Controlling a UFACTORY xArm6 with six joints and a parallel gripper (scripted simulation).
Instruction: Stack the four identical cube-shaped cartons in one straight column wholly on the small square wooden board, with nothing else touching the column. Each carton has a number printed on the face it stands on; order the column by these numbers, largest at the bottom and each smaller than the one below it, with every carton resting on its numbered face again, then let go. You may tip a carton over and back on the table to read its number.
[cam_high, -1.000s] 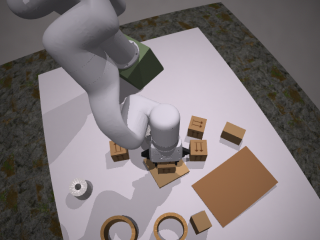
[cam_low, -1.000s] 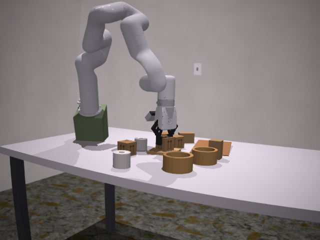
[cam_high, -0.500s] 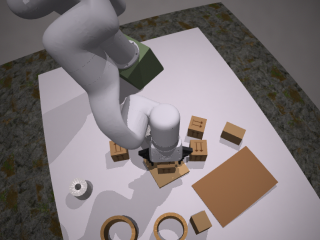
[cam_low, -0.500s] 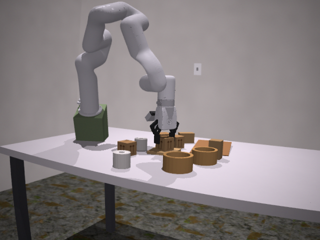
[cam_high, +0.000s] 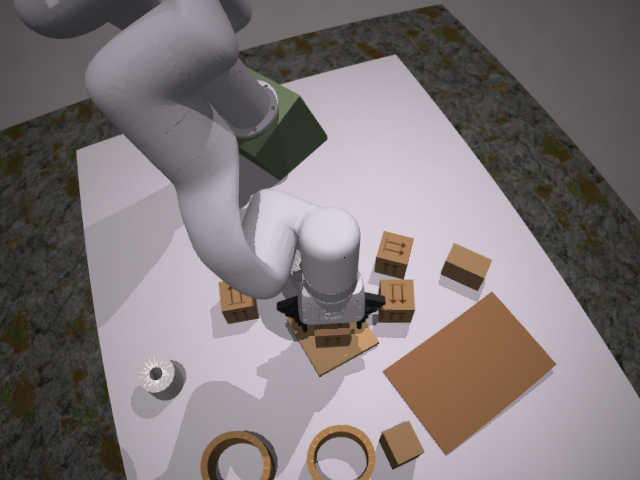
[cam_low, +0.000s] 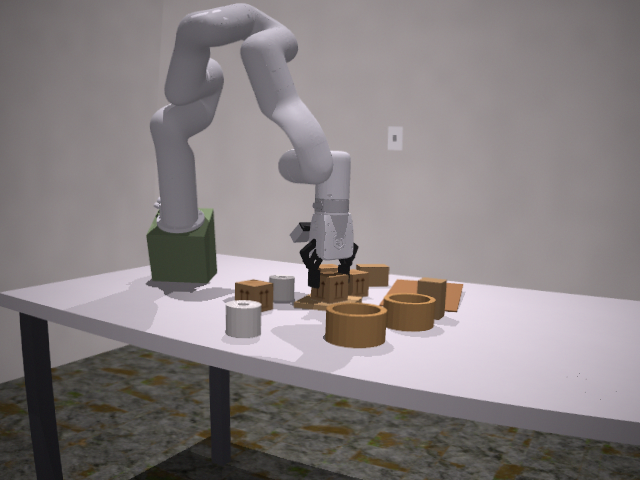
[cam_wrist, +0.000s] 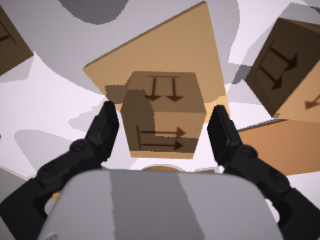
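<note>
The carton lies 100 mm behind my hand, 150 mm to the left of it and 30 mm below it. Round my hand: plain brown box (30 mm behind, 280 mm to the left, 30 mm below).
</note>
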